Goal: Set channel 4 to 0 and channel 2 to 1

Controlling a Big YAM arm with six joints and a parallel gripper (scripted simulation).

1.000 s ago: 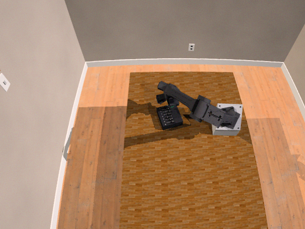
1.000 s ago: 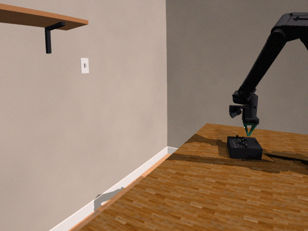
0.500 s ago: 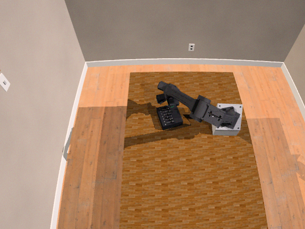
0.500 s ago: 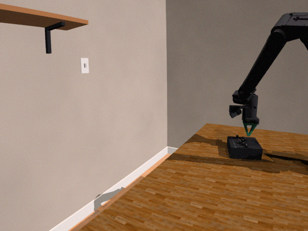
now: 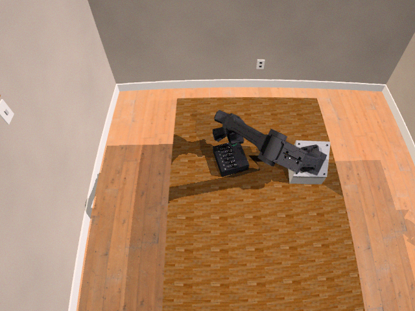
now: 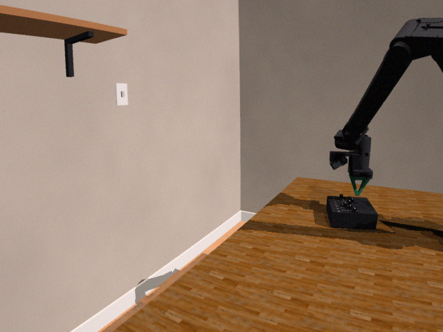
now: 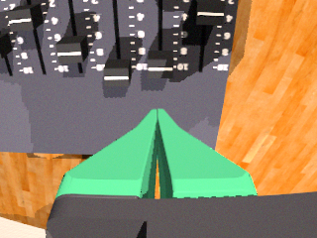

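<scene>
My gripper is now 3 cm short of the channel 2 fader cap and 2 cm above it. From my hand the other things lie so: channel 1 fader cap (6 cm ahead, 1 cm to the right, 2 cm below); then channel 3 cap (2 cm ahead, 2 cm to the left, 2 cm below); then channel 4 fader cap (3 cm ahead, 5 cm to the left, 2 cm below).
</scene>
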